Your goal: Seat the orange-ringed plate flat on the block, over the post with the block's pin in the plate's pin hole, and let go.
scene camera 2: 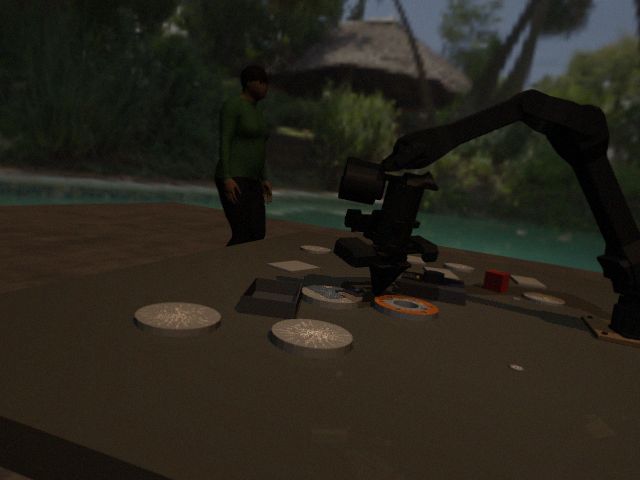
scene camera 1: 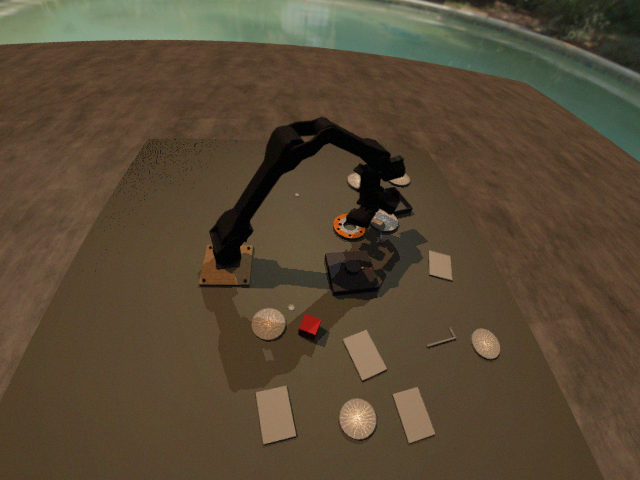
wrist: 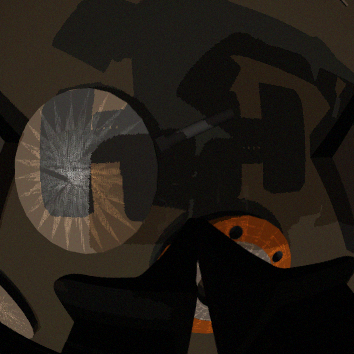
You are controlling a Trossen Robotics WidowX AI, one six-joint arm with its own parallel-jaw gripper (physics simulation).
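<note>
The orange-ringed plate (scene camera 1: 340, 225) (scene camera 2: 405, 311) (wrist: 260, 236) lies flat on the mat, apart from the block. My gripper (scene camera 1: 358, 220) (scene camera 2: 381, 288) (wrist: 194, 224) is shut with its fingertips down on the plate's near edge, and the fingers meet with nothing between them. They hide much of the plate in the wrist view. The dark block (scene camera 1: 339, 282) (scene camera 2: 434, 287) with its round post (scene camera 1: 352, 267) stands on the mat a little in front of the plate, in the arm's shadow. Its pin is too small to make out.
A grey disc (scene camera 1: 387, 221) (scene camera 2: 330, 294) (wrist: 70, 168) lies right beside the plate, with a black tray (scene camera 1: 400, 202) (scene camera 2: 270, 295) behind it. A red cube (scene camera 1: 310, 325) (scene camera 2: 496, 280), pale discs (scene camera 1: 269, 324) (scene camera 2: 311, 334), flat cards (scene camera 1: 365, 354) and an L-shaped key (scene camera 1: 442, 340) are scattered about.
</note>
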